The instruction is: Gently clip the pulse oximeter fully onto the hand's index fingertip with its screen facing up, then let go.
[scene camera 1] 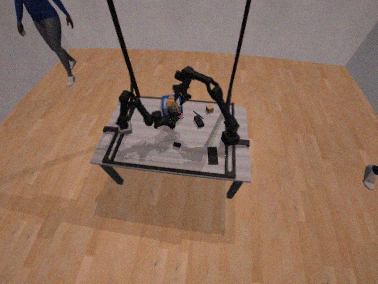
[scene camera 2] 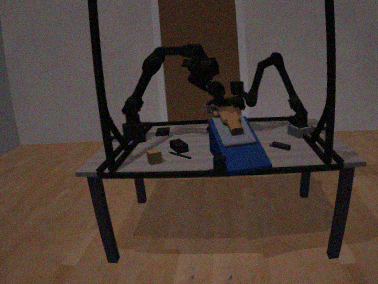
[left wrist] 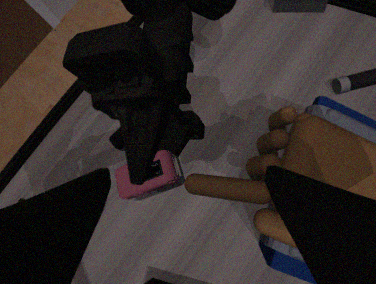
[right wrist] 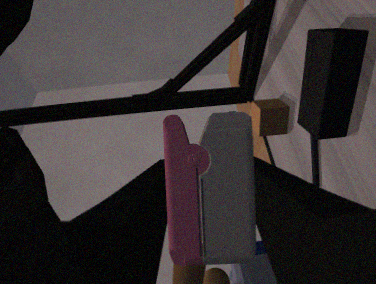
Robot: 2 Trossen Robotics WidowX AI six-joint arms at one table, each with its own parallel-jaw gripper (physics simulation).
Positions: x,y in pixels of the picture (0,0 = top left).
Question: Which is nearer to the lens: the pulse oximeter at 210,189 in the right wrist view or the tan cube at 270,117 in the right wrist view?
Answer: The pulse oximeter.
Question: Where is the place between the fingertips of my right gripper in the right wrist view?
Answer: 206,167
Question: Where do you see an index fingertip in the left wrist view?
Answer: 213,186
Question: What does the tan cube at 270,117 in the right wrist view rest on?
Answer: The table.
